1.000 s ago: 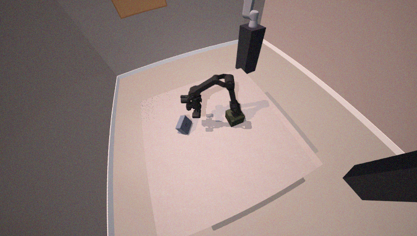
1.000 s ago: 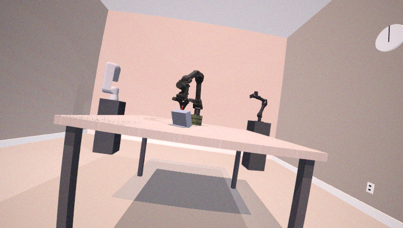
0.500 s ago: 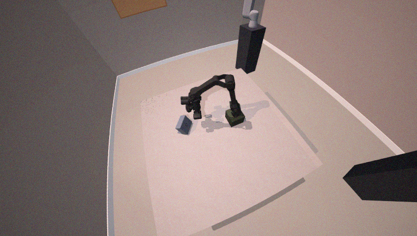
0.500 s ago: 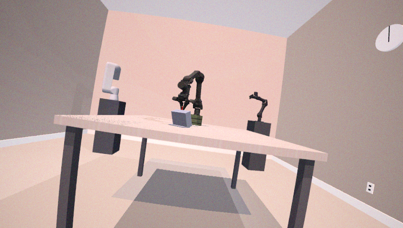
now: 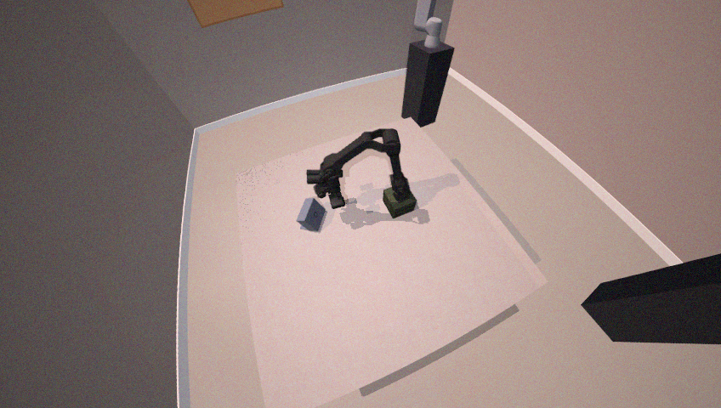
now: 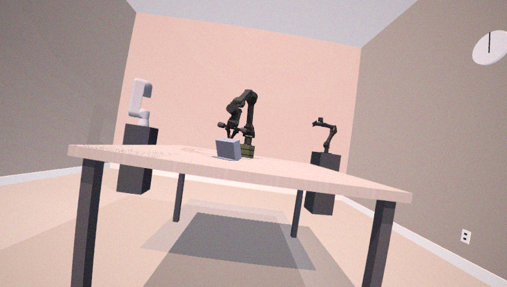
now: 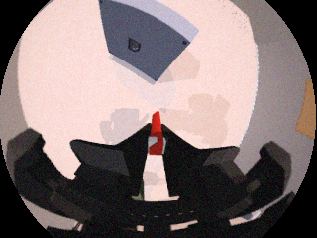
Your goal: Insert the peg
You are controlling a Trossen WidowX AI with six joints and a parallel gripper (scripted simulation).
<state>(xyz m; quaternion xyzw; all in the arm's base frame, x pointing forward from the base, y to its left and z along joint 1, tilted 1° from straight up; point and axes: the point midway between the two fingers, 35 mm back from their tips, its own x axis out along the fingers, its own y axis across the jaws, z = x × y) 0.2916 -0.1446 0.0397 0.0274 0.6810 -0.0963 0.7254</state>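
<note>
Right now my gripper tip is 14 cm short of the sloped panel and 5 cm above it. Round my gripper tip: red peg (2 cm above).
</note>
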